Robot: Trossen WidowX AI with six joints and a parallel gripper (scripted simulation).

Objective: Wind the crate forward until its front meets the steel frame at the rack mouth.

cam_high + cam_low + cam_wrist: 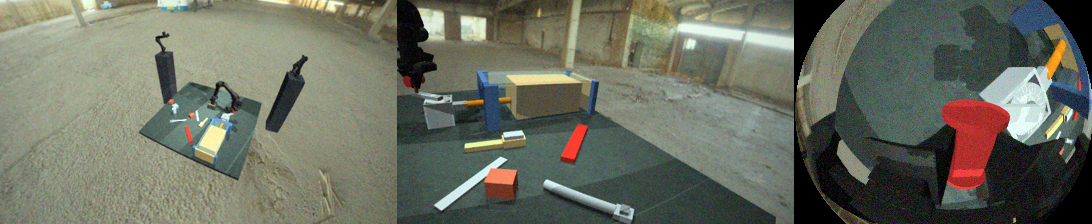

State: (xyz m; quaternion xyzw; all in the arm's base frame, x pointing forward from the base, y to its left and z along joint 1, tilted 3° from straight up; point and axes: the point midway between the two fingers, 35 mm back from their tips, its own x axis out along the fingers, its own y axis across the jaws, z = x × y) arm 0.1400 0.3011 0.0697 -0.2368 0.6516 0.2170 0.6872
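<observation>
Now: gripper tip 90 mm above the winch, 80 mm to the left of it and 50 mm short of it. The rest, counted from my gripper tip: wooden-handled tool: 330 mm to the right, 200 mm ahead, 100 mm below; then winch handle: 30 mm to the right, 20 mm ahead, 10 mm below; then red knob: 20 mm above.
</observation>
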